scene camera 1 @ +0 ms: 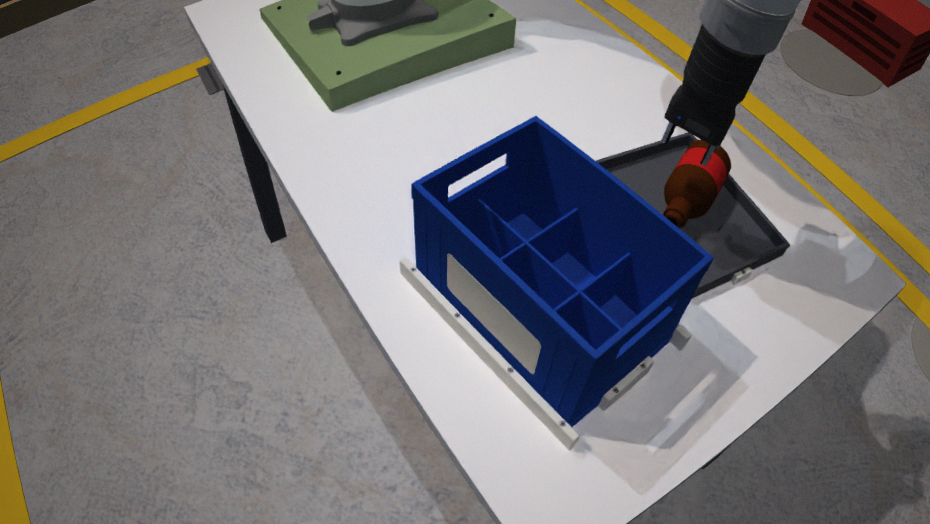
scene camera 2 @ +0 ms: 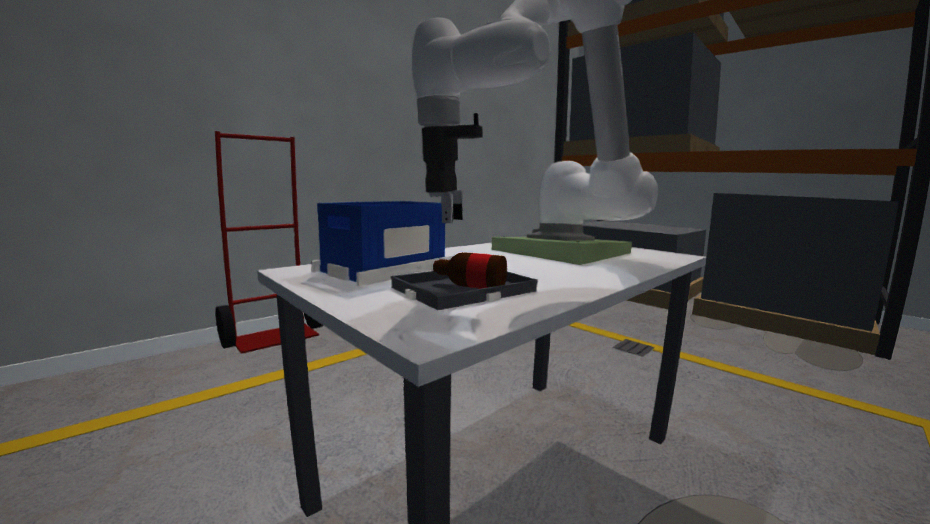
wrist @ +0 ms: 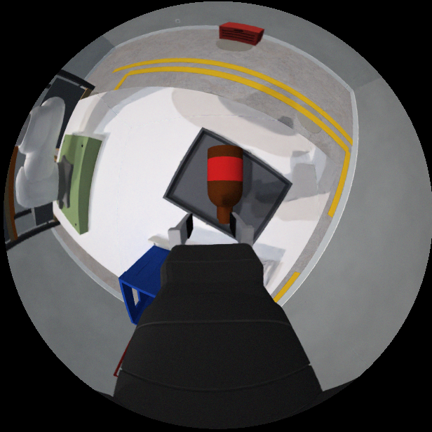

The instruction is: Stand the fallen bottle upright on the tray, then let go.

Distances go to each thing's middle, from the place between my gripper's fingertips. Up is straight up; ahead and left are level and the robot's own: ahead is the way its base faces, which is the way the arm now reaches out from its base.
The brown bottle [scene camera 1: 691, 189] lies 100 mm below my hand, 50 mm to the left of it and 10 mm behind it.
